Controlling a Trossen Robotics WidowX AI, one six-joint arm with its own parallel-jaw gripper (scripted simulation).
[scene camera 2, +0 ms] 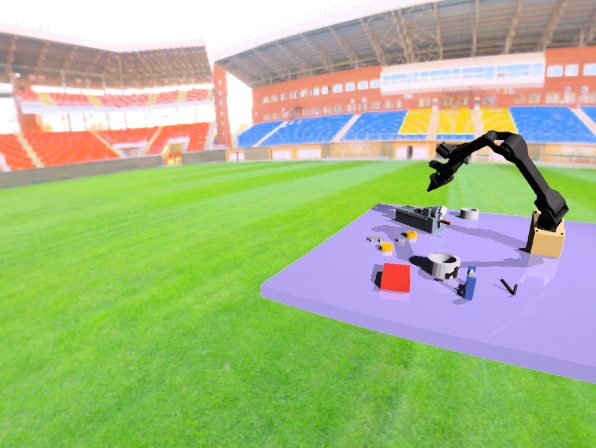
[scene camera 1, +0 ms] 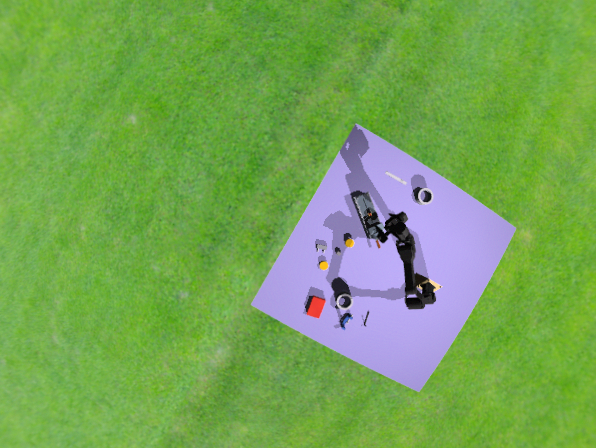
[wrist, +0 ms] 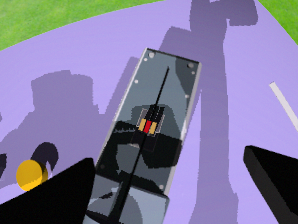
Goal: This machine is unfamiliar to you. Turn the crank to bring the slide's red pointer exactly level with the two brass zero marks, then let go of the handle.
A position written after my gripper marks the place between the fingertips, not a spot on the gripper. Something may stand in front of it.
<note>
My gripper (wrist: 171,160) is open, with nothing in its grasp. I also see a red block (scene camera 2: 396,277) and a yellow disc (wrist: 31,173).
The wrist view does not show the red block: it is out of frame.
</note>
